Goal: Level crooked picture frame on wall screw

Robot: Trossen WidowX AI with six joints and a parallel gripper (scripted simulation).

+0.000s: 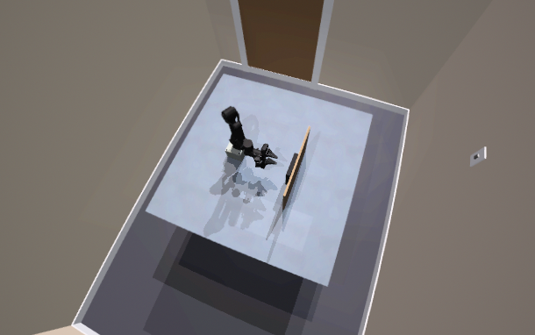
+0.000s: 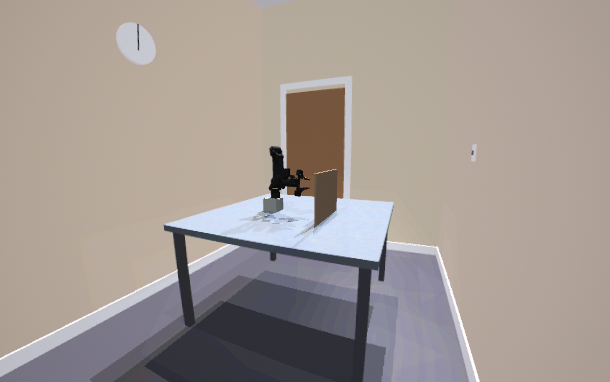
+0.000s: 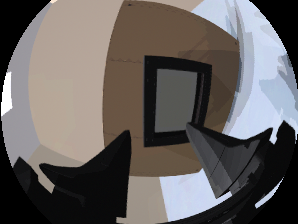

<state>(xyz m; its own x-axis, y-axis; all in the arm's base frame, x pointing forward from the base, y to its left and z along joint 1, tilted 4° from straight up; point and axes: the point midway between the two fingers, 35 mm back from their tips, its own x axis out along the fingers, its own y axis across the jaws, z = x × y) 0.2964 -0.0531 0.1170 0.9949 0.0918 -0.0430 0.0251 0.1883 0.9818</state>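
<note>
The picture frame is 10 cm ahead of my gripper tip, 5 cm below it and 1 cm to the left of it. From my gripper tip the other things lie so: tan wall panel 11 cm ahead, 7 cm below, 2 cm to the left.
</note>
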